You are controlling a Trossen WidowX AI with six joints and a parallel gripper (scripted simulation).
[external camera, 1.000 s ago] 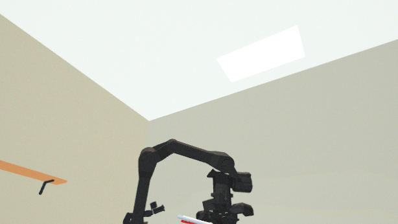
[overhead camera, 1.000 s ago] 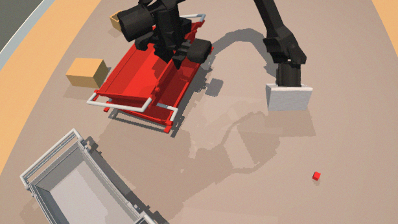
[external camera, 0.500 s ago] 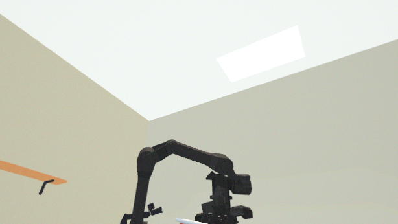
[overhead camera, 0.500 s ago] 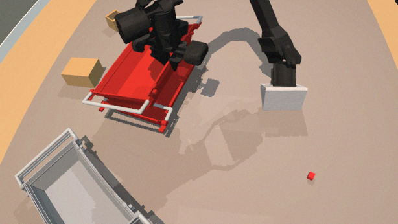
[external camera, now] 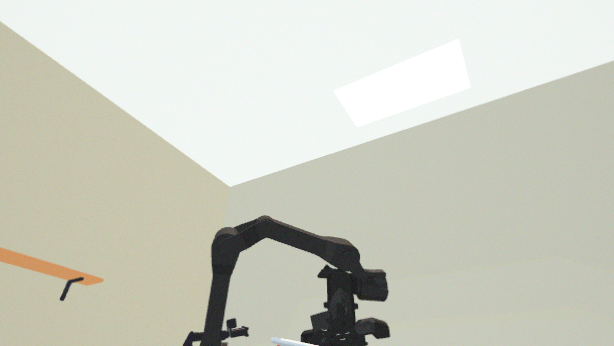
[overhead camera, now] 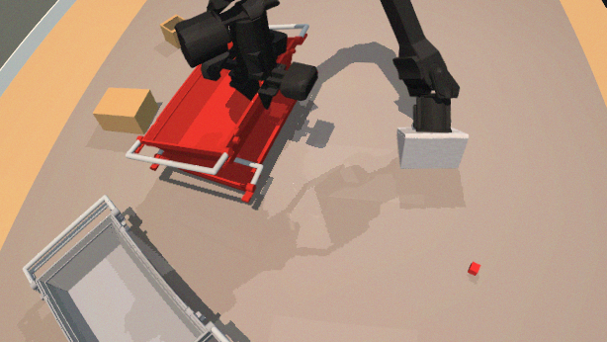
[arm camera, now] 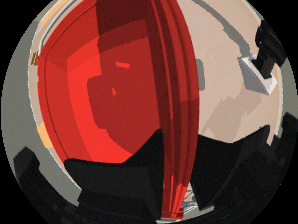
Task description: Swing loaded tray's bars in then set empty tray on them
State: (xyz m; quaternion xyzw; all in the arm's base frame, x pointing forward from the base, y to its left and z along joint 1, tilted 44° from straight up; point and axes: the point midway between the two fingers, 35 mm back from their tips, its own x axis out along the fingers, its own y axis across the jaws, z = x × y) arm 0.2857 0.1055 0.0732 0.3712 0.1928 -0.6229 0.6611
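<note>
Now: the red tray 8 cm ahead of my gripper tip, 2 cm to the right of it and 2 cm above it. Round my gripper tip: small red cube (38 cm behind, 22 cm to the left, 10 cm below).
</note>
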